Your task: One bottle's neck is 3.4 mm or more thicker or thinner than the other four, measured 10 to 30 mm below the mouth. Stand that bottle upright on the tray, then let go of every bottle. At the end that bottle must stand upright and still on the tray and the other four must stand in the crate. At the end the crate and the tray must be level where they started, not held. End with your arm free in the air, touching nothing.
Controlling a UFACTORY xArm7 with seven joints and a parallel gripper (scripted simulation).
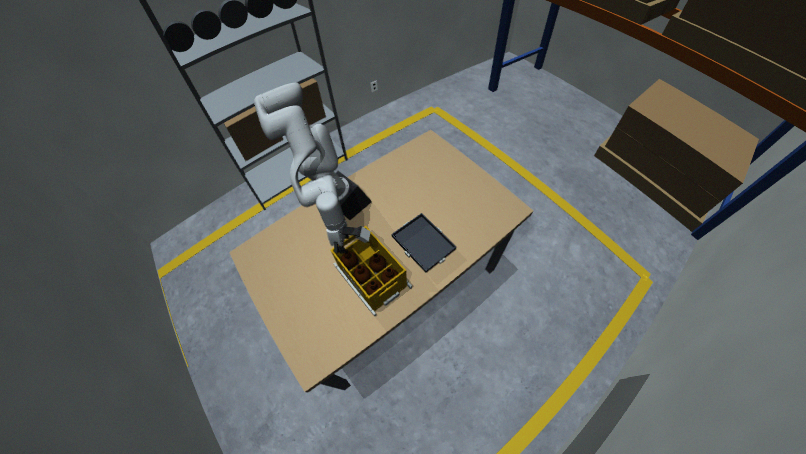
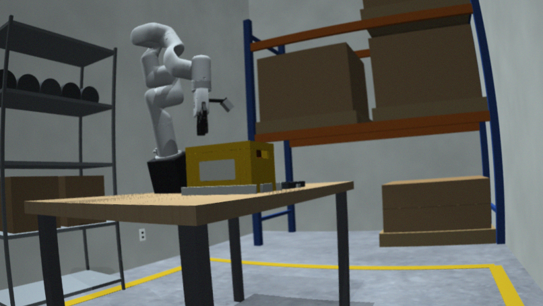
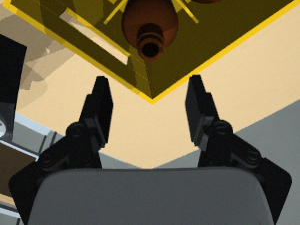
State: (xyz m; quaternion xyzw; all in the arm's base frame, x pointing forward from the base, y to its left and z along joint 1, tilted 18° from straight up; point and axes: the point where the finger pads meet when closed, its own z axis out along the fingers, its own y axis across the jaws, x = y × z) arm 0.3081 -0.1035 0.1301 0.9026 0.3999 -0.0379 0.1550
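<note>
My hand is 9 cm short of the crate, 5 cm to the right of it and 16 cm above it. The rest, counted from my hand: tray: 9 cm ahead, 34 cm to the left, 23 cm below; then bottle: 18 cm ahead, 9 cm to the left, 15 cm below.
</note>
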